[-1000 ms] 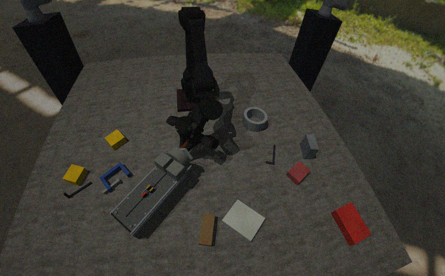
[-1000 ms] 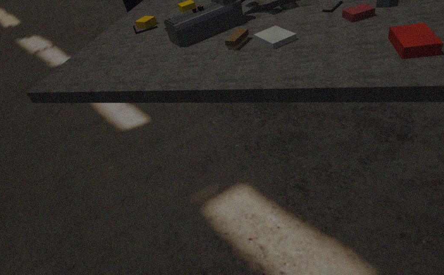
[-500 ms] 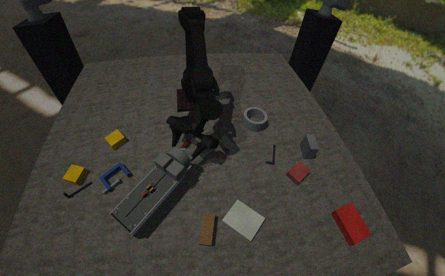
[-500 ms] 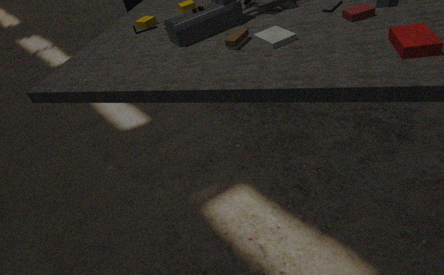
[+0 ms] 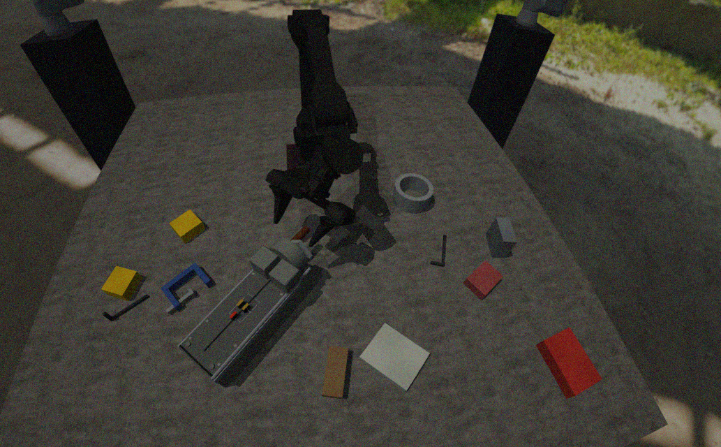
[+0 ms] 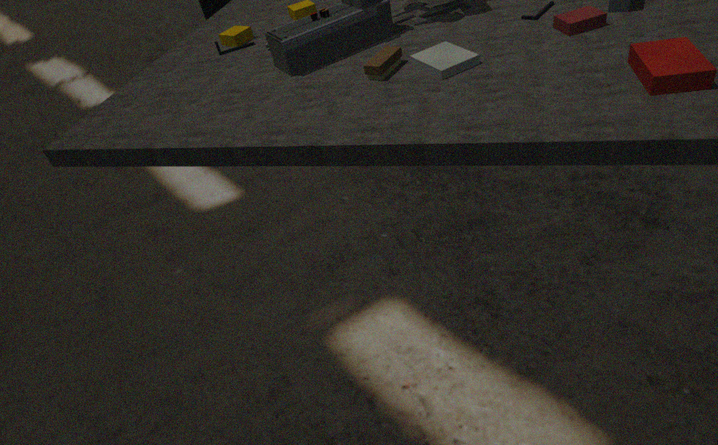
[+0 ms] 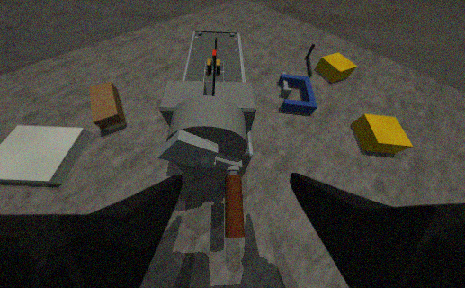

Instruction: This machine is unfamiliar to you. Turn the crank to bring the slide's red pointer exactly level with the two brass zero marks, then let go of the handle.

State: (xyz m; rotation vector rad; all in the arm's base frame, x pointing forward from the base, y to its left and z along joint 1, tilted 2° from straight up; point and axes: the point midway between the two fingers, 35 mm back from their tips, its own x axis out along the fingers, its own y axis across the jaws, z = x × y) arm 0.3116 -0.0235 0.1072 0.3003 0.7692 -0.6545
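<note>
My gripper tip is 1 cm past the brown crank handle, 1 cm to the right of it and 2 cm above it. From my gripper tip the other things lie so: white plate: 23 cm ahead, 18 cm to the left, 8 cm below; red pointer: 16 cm ahead, 10 cm to the right, 1 cm below; brown block: 25 cm ahead, 7 cm to the left, 8 cm below.
</note>
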